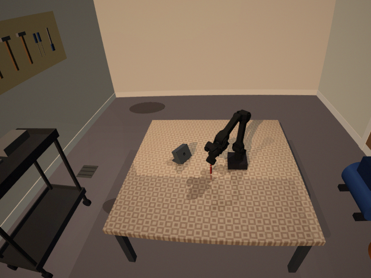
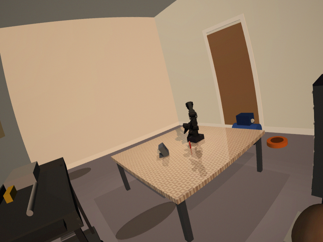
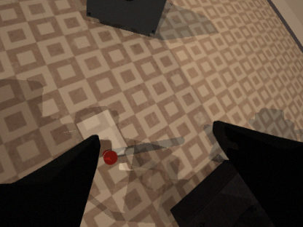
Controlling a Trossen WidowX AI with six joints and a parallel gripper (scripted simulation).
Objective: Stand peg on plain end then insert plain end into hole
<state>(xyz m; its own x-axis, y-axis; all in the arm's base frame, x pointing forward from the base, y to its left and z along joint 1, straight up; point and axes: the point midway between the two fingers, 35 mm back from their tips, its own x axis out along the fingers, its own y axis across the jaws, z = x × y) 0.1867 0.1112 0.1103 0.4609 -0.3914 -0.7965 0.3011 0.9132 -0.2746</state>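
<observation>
Now: gripper tip 80 mm above the red peg, 40 mm to the right of it and 10 mm past it. Round my gripper tip: grey sloped panel: 240 mm ahead, 90 mm to the right, 80 mm below.
</observation>
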